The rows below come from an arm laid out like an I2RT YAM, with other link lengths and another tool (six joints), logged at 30 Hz.
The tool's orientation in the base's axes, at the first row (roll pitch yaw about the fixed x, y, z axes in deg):
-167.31 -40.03 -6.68
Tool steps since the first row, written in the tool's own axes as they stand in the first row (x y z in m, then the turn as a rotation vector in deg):
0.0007 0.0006 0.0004 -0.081 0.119 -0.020
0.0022 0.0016 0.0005 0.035 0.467 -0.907
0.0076 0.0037 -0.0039 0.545 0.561 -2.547
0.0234 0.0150 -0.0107 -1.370 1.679 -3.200
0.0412 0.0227 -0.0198 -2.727 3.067 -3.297
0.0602 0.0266 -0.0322 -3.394 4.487 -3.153
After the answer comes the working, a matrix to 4 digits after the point.
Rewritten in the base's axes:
0.0008 -0.0006 0.0001 -0.071 -0.113 -0.057
0.0020 -0.0017 0.0008 -0.549 -0.595 0.621
0.0033 -0.0049 0.0072 -1.223 -0.971 2.159
0.0113 -0.0184 0.0205 -3.073 -1.997 1.227
0.0191 -0.0289 0.0375 -4.131 -3.258 0.193
0.0256 -0.0362 0.0583 -4.506 -4.577 -0.582

The tool's axes in the first row as the columns of a matrix, in the base's axes (rounded; the answer above uses it unrounded):
0.7605 0.0269 0.6488
-0.0891 -0.9854 0.1452
0.6432 -0.1682 -0.7470

